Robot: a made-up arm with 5 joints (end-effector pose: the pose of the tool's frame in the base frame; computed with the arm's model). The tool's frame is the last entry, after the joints. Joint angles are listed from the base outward.
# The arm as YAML. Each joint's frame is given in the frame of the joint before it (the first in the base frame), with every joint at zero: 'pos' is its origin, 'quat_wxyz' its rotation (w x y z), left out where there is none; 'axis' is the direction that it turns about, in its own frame. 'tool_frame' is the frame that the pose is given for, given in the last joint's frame.
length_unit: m
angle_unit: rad
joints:
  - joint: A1
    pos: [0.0, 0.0, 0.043]
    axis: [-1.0, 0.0, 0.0]
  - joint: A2
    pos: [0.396, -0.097, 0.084]
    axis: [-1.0, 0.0, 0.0]
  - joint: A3
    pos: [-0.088, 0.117, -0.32]
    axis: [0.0, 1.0, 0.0]
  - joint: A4
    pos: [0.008, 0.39, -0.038]
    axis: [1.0, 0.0, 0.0]
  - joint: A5
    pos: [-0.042, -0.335, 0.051]
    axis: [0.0, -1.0, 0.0]
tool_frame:
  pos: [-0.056, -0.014, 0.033]
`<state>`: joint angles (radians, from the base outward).
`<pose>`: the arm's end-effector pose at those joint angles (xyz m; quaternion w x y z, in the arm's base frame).
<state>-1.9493 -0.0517 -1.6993 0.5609 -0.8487</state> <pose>0.4393 0.2129 0.2043 0.4044 0.7805 -0.4368 -0.1908</pose>
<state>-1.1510 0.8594 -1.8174 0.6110 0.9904</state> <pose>0.5439 0.1856 -0.2922 0.1167 0.2955 -0.9480 -0.0171</pose>
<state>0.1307 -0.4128 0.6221 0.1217 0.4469</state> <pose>0.2136 0.1410 -0.0893 0.9771 0.1916 0.0908 -0.0184</pose>
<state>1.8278 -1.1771 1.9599 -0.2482 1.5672</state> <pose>0.3733 0.0731 -0.2041 0.9298 -0.2886 0.2223 0.0532</pose>
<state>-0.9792 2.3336 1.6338 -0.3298 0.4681</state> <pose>0.4412 -0.3060 -0.2301 0.5907 -0.5796 0.5124 -0.2292</pose>
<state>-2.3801 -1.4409 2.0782 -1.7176 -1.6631</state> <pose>0.5613 -0.7942 -0.1378 0.7628 0.0649 -0.3551 0.5365</pose>
